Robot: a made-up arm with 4 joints.
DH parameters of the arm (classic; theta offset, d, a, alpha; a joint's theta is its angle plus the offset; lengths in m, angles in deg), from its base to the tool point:
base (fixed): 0 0.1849 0 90
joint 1: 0 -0.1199 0.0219 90
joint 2: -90 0.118 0.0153 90
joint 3: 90 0.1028 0.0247 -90
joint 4: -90 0.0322 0.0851 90
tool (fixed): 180 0.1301 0 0
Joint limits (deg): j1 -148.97..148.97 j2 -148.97..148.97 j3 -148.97..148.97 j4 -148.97..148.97
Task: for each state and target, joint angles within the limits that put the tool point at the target. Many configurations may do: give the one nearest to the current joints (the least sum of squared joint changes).
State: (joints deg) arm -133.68 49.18 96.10 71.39
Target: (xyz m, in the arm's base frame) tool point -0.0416 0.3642 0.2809
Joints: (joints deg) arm -120.19 72.34 94.01 56.37
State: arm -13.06 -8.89 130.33 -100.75
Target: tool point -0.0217 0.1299 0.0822
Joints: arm -56.72 -3.46 122.39 -125.31
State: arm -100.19 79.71 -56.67 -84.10
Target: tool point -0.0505 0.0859 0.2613
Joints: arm -119.03 64.06 -47.55 -75.82
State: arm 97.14 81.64 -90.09 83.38
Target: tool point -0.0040 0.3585 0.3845
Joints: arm 136.52 90.85 -94.73 84.61
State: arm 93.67 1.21 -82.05 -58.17
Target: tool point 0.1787 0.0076 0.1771
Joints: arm 99.33 -7.60 -101.51 -44.27
